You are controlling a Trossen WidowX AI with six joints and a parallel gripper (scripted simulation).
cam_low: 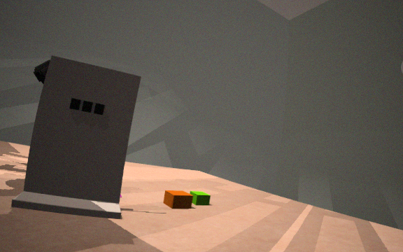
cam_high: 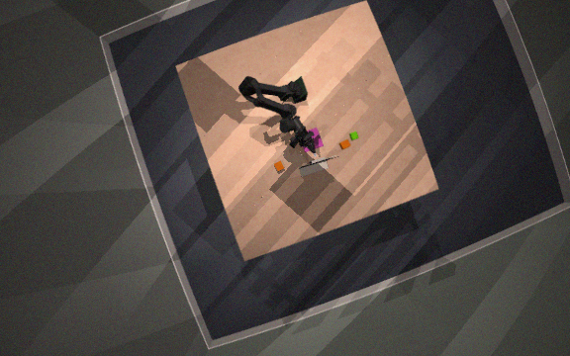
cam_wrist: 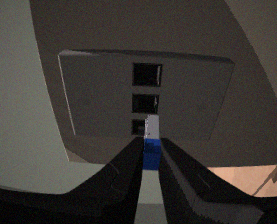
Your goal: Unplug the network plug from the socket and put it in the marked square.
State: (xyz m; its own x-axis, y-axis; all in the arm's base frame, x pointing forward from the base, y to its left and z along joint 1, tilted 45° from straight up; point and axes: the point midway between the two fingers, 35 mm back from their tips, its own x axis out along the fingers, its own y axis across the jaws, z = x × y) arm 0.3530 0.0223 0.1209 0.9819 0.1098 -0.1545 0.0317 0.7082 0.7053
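Now: gripper tip 9 cm past the magenta marked square, 4 cm to the right of it and 17 cm above it. From my gripper tip the other things lie so: grey upright panel: 5 cm ahead, 1 cm to the right, 6 cm below; then green block: 2 cm behind, 29 cm to the left, 16 cm below; then blue network plug: right at my gripper tip.
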